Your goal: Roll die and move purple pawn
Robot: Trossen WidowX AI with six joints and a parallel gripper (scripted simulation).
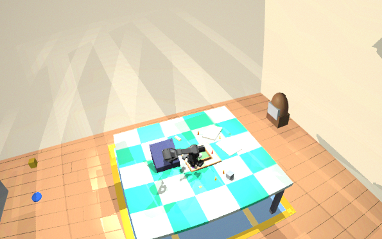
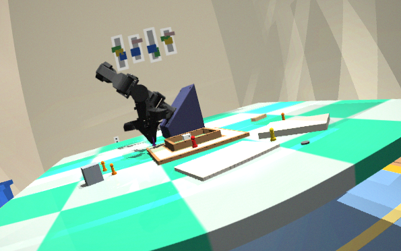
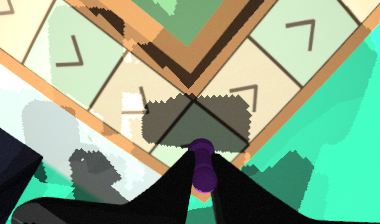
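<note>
My gripper tip is now 10 mm below the purple pawn. From my gripper tip the other things lie so: grey block (240 mm ahead, 200 mm to the right); red pawn (210 mm ahead, 110 mm to the left); white die (100 mm ahead, 110 mm to the left).
</note>
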